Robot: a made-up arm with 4 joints.
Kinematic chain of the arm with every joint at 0, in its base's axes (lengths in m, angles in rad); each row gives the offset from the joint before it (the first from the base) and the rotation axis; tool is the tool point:
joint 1: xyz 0 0 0.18 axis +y
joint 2: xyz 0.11 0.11 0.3 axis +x
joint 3: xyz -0.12 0 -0.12 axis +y
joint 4: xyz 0.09 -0.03 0 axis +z
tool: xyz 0.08 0.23 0
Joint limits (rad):
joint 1: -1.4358..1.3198
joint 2: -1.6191..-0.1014
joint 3: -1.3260..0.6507
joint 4: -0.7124..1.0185
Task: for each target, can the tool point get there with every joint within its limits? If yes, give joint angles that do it. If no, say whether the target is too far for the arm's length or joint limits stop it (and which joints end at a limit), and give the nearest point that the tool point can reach.
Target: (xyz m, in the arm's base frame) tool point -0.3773 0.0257 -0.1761
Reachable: no: joint limits stop it (at a limit: joint 1, joint 2, joint 4) | nearest point -0.1555 -0.0120 0.1269 | short by 0.377 m
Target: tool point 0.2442 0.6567 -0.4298
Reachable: no: too far | nearest point 0.2079 0.2412 -0.0230 | short by 0.583 m
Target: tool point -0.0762 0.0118 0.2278
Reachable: yes | joints -0.9389 -1.4573 0.3615 0.6964
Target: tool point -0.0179 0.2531 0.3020
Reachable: yes | joints 0.0451 -0.2955 -0.6182 0.7870
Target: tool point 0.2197 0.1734 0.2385
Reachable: yes | joints -0.1476 -0.2794 0.4916 -0.4826
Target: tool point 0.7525 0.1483 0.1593
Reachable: no: joint limits stop it (at a limit: joint 1, joint 2, joint 4) | nearest point 0.4605 0.2175 0.1936 | short by 0.302 m
